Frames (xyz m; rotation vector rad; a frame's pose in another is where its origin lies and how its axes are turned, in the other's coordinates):
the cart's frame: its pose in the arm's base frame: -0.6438 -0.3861 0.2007 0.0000 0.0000 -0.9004
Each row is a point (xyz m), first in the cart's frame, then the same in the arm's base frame.
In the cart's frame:
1: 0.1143 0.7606 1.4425
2: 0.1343 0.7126 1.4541
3: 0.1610 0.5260 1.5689
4: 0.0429 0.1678 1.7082
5: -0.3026 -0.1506 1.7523
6: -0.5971 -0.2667 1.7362
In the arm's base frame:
1: 0.0232 -0.0031 1.6432
2: -0.0020 -0.0486 1.6548
3: -0.1316 -0.1855 1.7696
4: -0.4857 -0.3155 1.9089
5: -0.9498 -0.2426 1.9530
6: -1.2238 -0.0839 1.9369

